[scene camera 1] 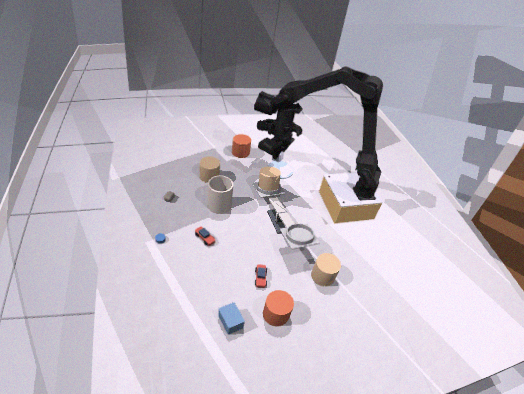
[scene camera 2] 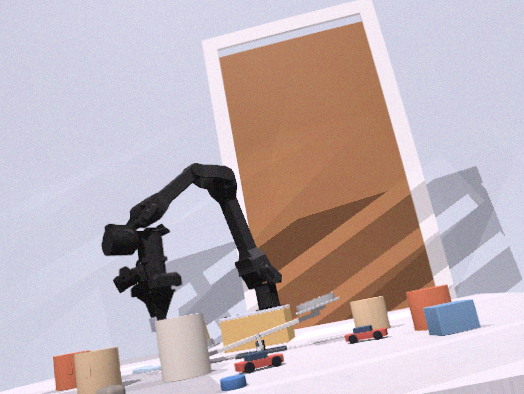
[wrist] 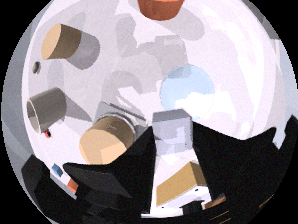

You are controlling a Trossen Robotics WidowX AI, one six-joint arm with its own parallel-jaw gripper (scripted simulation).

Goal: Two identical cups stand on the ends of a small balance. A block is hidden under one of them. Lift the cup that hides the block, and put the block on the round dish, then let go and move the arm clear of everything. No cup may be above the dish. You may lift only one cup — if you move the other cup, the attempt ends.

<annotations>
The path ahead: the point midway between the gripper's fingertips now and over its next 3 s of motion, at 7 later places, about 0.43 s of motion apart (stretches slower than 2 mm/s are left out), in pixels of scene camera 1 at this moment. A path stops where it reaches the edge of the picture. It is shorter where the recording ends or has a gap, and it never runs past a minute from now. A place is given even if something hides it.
The gripper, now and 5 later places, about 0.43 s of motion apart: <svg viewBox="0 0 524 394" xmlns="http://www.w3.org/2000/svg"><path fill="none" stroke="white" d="M277 157L282 156L281 163L280 165L281 165L283 156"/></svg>
</annotations>
